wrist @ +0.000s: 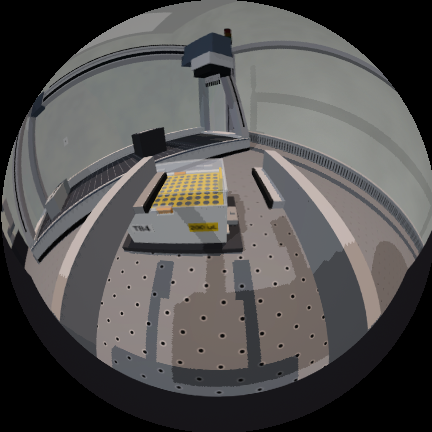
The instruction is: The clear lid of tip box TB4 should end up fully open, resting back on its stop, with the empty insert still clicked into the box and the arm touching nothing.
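Frame: origin at the arm's base, x right, y ahead, z up, level; metres.
Where they show: gripper, fingertip midpoint: (207,161).
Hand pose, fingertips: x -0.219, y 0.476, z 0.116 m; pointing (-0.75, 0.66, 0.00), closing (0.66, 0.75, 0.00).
After its pixels a point has its place.
Tip box TB4 (175,229) {x -0.245, y 0.447, z 0.044 m}, white with a yellow "200 uL" label, stands upright in the wrist view, left of centre. Its yellow insert (192,189) {x -0.261, y 0.484, z 0.070 m} has empty dark holes and sits in the top of the box, with orange tabs (165,210) {x -0.240, y 0.441, z 0.076 m} at its front and back edges. The clear lid (200,165) {x -0.271, y 0.505, z 0.090 m} stands out above and behind the insert and looks closed over it, though its exact angle is hard to tell. My gripper (207,161) {x -0.219, y 0.476, z 0.116 m} is shut to its narrow position with nothing between its fingers. The left finger overlaps the box's left edge in view; the right finger shows right of it.
The box stands on a dark base plate (182,248) {x -0.237, y 0.445, z 0.021 m} with a small pale block (233,215) {x -0.230, y 0.520, z 0.029 m} at its right. Behind are a conveyor (112,172) {x -0.513, y 0.405, z 0.062 m} bearing a black box (149,142) {x -0.515, y 0.520, z 0.099 m} and a grey block (57,198) {x -0.506, y 0.227, z 0.089 m}, and a blue-and-white scanner head (207,52) {x -0.475, y 0.690, z 0.384 m} on a post. The table (210,320) {x -0.156, y 0.416, z 0.013 m} is perforated.
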